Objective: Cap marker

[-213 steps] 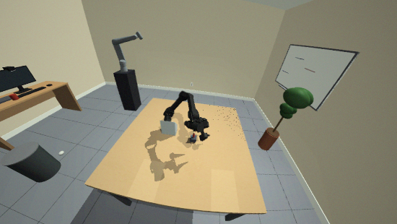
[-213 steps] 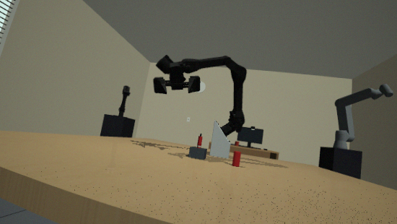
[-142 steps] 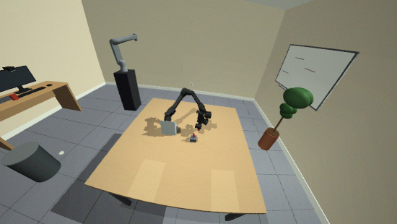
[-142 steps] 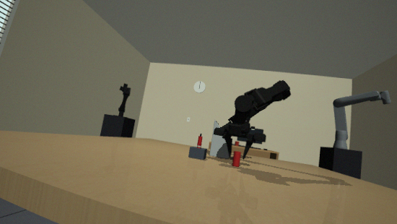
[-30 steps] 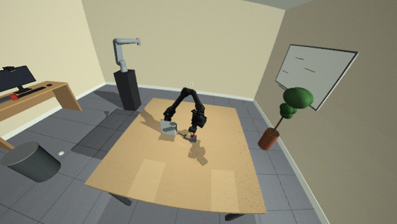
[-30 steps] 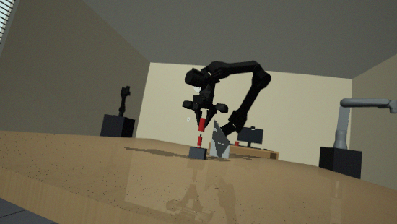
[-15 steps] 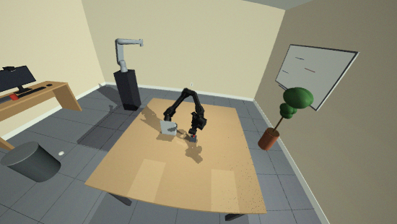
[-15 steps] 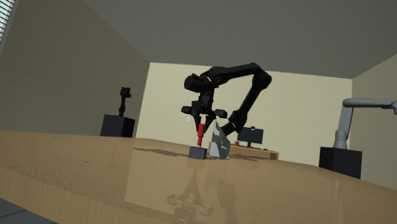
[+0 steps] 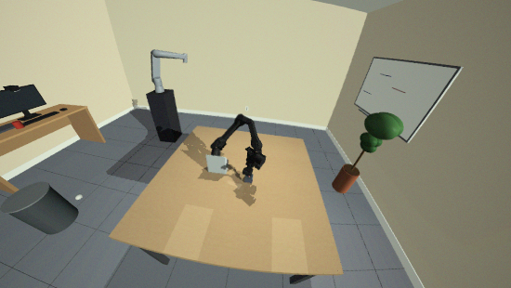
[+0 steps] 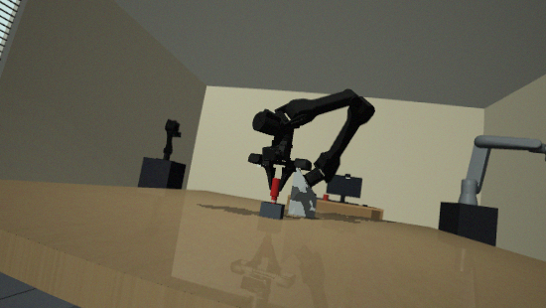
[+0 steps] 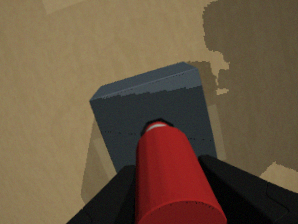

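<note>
Now: gripper tip 60 mm above the holder block. Round my gripper tip: red cap: 10 mm above.
</note>
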